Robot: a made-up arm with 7 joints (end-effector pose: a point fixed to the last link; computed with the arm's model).
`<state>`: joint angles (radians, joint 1 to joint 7).
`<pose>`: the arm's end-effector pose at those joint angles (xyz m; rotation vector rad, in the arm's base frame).
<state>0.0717 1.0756 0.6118 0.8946 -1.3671 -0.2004 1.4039</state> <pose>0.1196 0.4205 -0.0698 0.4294 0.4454 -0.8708</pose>
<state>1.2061 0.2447 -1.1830 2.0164 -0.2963 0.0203 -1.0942</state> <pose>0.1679 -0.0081 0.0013 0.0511 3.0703 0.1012</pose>
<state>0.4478 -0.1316 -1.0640 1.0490 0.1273 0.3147 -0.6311</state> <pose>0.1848 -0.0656 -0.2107 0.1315 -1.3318 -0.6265</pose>
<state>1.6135 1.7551 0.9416 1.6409 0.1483 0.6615 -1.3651</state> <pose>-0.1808 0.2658 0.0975 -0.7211 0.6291 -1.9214</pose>
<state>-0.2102 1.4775 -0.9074 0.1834 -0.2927 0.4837 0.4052</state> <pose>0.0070 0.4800 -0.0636 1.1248 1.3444 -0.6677</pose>
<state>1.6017 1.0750 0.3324 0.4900 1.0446 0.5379 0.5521</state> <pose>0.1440 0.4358 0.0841 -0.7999 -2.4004 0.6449</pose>
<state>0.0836 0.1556 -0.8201 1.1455 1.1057 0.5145 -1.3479</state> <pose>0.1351 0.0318 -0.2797 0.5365 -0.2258 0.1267</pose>
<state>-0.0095 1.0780 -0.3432 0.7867 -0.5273 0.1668 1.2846</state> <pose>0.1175 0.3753 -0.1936 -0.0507 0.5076 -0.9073</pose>
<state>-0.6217 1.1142 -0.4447 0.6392 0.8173 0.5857 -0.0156</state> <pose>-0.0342 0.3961 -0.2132 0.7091 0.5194 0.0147</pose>
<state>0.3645 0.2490 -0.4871 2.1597 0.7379 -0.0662 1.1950</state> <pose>0.1641 0.0645 -0.0611 -1.7106 -1.8932 -1.6445</pose>
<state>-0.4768 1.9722 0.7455 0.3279 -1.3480 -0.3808 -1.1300</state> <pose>0.1206 0.4327 0.1411 -2.4316 0.3678 1.8296</pose>
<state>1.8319 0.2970 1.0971 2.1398 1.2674 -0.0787 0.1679</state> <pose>0.0409 0.2659 0.0821 0.4802 1.5873 -0.2340</pose>
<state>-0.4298 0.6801 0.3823 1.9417 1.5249 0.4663 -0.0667</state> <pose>0.1129 0.2410 -0.1251 -0.6281 -1.1347 0.4646</pose>
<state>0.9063 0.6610 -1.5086 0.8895 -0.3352 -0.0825 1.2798</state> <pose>0.2674 0.1901 -0.1985 -0.1463 0.3493 -1.9578</pose>
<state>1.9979 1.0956 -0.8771 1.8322 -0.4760 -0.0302 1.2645</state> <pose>0.1262 0.1838 0.1789 1.6625 -0.9317 -1.7130</pose>
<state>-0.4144 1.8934 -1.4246 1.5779 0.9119 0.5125 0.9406</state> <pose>-0.0183 0.3526 -0.1063 -0.4507 1.0631 -0.2234</pose>
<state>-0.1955 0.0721 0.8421 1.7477 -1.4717 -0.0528 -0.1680</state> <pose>0.0841 0.2503 -0.1793 1.7566 -0.6706 -0.6524</pose>
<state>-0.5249 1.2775 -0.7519 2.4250 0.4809 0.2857 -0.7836</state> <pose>0.0262 0.1470 -0.1261 0.0765 -0.9634 -0.6635</pose>
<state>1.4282 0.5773 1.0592 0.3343 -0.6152 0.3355 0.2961</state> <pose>0.2834 0.3519 -0.0116 0.0294 -1.4807 0.7212</pose>
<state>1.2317 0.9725 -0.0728 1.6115 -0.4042 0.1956 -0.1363</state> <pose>0.1724 0.2597 0.1284 1.8411 -2.1563 -0.1002</pose>
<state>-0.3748 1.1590 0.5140 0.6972 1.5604 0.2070 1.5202</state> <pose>0.0625 0.4396 -0.1144 -0.8006 -1.6795 0.0148</pose>
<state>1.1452 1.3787 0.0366 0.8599 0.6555 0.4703 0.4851</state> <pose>0.1068 0.4199 0.1004 0.4220 -1.7974 0.3028</pose>
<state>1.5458 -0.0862 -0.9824 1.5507 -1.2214 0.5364 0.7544</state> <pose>0.1934 -0.0589 0.0945 1.5622 -1.8513 -1.4967</pose>
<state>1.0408 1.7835 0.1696 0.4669 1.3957 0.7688 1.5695</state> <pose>-0.0370 0.4568 0.1137 -0.7057 -2.2872 -0.3419</pose>
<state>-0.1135 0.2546 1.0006 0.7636 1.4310 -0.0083 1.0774</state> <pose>0.0332 0.2910 -0.2991 -0.4534 -2.1360 1.2392</pose>
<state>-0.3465 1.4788 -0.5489 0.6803 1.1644 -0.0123 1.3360</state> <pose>0.0599 0.4403 -0.1170 -0.4326 -0.3201 -0.2838</pose>
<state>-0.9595 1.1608 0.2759 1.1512 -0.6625 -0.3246 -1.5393</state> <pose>0.0343 0.3760 -0.1680 1.7441 -1.6068 -1.1533</pose>
